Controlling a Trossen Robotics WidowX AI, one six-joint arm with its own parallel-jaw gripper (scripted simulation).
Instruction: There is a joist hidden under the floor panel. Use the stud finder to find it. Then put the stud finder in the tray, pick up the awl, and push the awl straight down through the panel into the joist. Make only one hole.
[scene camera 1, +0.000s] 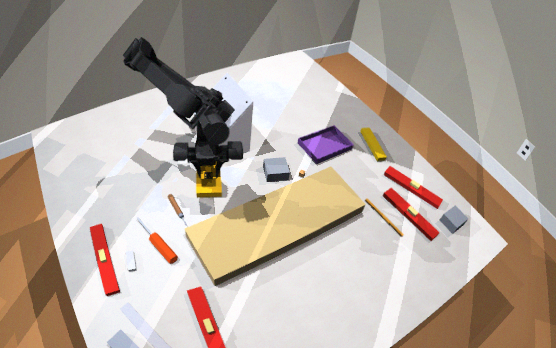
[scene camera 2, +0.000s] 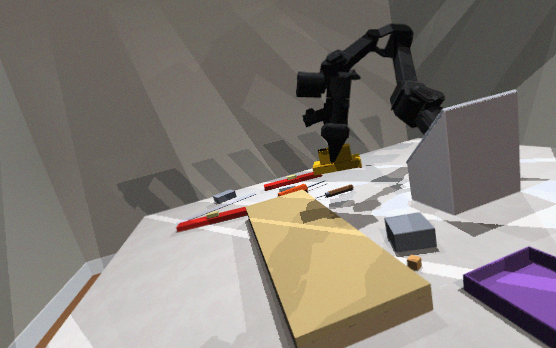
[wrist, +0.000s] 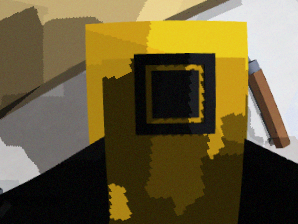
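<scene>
Yellow stud finder (scene camera 2: 344, 161), (scene camera 1: 209, 186). Awl (wrist: 257, 82). My gripper (scene camera 2: 332, 160), (scene camera 1: 208, 177), (wrist: 169, 141).
</scene>
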